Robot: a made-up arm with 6 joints.
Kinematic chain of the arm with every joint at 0, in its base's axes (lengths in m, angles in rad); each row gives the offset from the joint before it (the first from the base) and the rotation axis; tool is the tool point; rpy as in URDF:
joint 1: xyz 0.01 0 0.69 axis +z
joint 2: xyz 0 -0.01 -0.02 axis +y
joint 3: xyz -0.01 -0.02 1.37 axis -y
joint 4: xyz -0.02 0 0.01 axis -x
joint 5: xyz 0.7 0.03 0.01 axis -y
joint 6: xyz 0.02 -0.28 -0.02 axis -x
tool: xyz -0.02 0 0.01 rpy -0.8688 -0.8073 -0.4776
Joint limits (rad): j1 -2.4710..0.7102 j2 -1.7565..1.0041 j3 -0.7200..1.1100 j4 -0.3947..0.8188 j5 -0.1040..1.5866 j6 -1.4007..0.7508
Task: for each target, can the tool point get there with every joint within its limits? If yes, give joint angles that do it. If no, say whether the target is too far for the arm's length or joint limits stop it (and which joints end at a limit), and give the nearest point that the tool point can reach.
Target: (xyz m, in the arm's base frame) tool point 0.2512 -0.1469 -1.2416
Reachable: no: joint limits stop it (at a limit: joint 2, joint 3, joint 4, joint 6) | nearest point 0.8629 -0.5194 0.7370 | short by 2.104 m
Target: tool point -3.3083 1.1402 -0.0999
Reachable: no: too far | nearest point -1.9594 0.6767 0.3979 | short by 1.511 m
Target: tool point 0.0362 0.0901 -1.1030
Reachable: no: joint limits stop it (at a limit: joint 1, joint 2, joint 3, joint 4, joint 6) | nearest point 0.9140 0.4193 0.7379 | short by 2.066 m
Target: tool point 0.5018 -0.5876 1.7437
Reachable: yes | joints -0.5257 0.0671 -0.5392 0.4323 1.1721 -0.8069
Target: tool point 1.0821 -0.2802 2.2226
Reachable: yes | joints -0.0139 0.3209 0.5304 0.3669 1.3129 -0.5037
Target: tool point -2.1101 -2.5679 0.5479
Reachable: no: too far | nearest point -1.4437 -1.5137 0.5923 | short by 1.248 m
